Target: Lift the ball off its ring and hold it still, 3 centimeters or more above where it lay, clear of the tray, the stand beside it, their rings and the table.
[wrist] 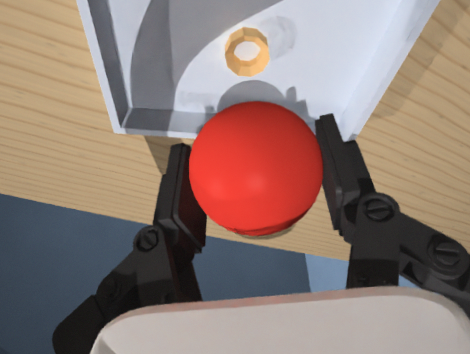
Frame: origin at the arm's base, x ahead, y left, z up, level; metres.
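Seen in the pictures: gripper, fingertip midpoint: (pixel 255 151).
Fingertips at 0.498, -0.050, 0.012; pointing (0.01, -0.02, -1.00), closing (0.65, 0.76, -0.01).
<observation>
Offsets run from my fingertips to a thing's top centre, as dx, dy, dz. "spot": to the spot under its first point. Level surfaces: height alone.
A red ball @[-0.003, +0.003, +0.041] (pixel 255 167) is held between the two black fingers of my gripper (pixel 255 151), one finger on its left side and one on its right. The gripper is shut on the ball. An orange ring @[spot: +0.001, -0.001, -0.093] (pixel 247 52) lies empty on the floor of the white tray, apart from the ball and farther up the view. The ball's shadow falls on the tray floor beside the ring. The ball hides part of the tray's near wall. The exact height of the ball over the tray cannot be read from this view.
The white tray @[spot: -0.028, -0.084, -0.068] (pixel 155 134) stands on a wooden table @[dz -0.096] (pixel 55 145), its near wall running behind the ball and the fingertips. The table's near edge crosses below the ball, with a dark blue surface (pixel 65 250) beyond it. The stand does not show in this view.
</observation>
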